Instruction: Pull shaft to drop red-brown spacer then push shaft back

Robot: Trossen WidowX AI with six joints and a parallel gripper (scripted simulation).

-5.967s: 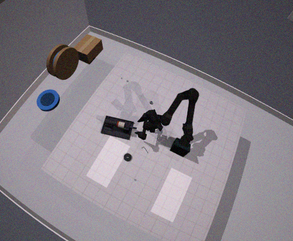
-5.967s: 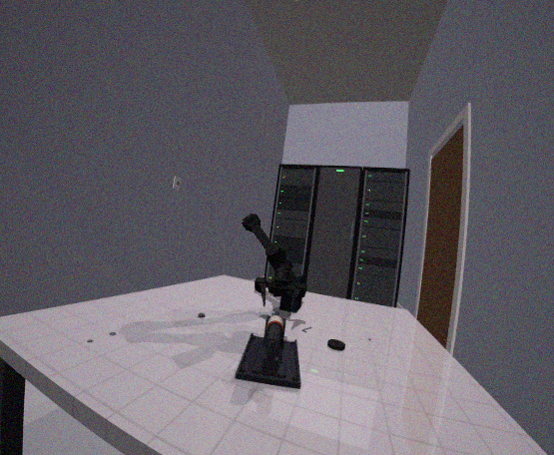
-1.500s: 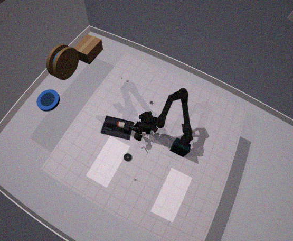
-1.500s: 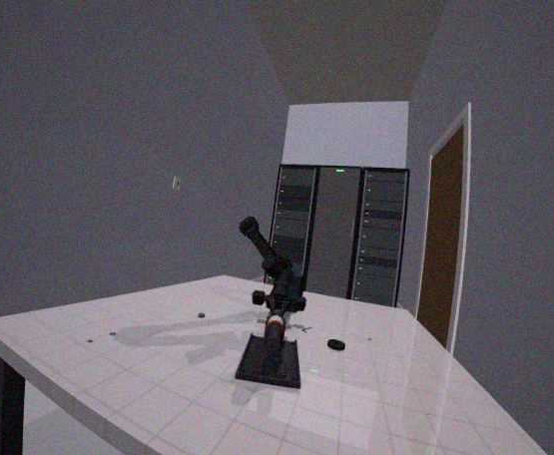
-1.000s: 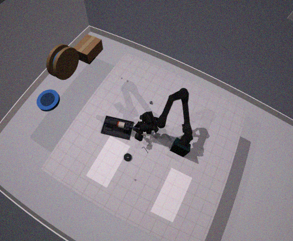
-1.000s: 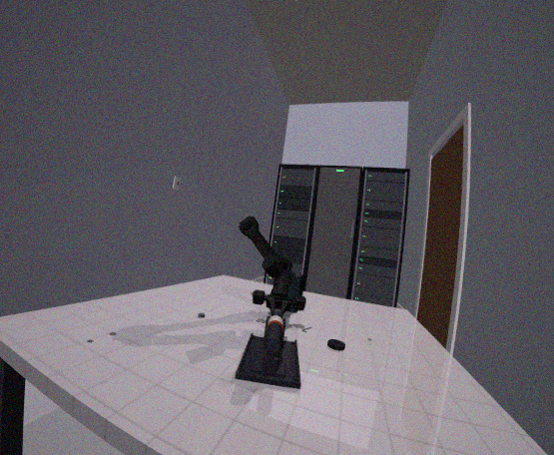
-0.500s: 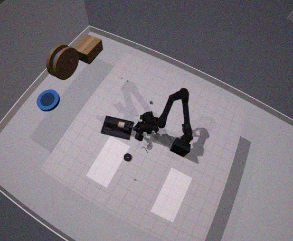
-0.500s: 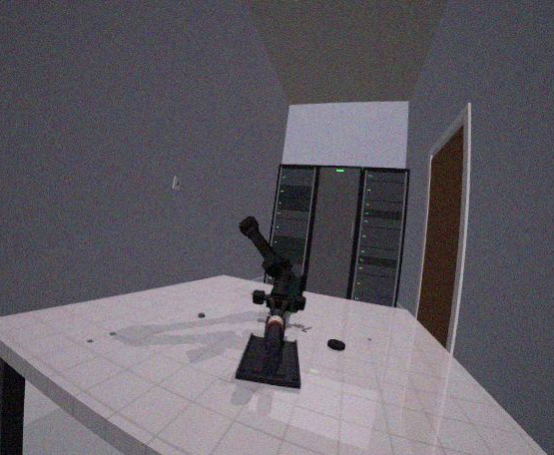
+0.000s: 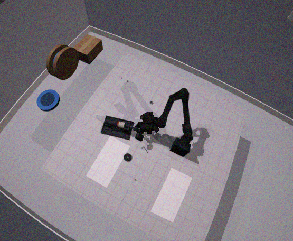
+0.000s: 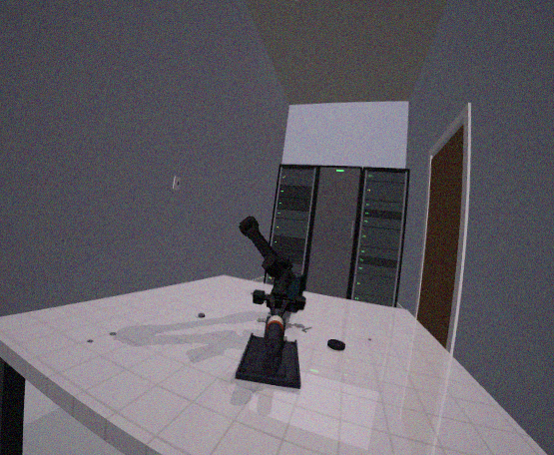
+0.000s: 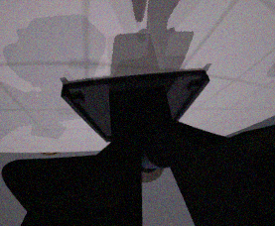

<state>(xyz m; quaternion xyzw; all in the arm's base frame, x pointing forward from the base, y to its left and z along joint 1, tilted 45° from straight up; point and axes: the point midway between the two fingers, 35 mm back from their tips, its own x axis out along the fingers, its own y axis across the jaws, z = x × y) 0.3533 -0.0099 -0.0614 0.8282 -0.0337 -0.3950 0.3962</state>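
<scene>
Now: the grey shaft 6 cm ahead of my gripper tip, 2 cm to the left of it and 2 cm above it. Also, from my gripper tip: dark fixture plate: 13 cm ahead, 4 cm to the left, 1 cm below; red-brown spacer: 11 cm ahead, 3 cm to the left, 2 cm above; bent key: 14 cm behind, 8 cm to the left, 5 cm below.
</scene>
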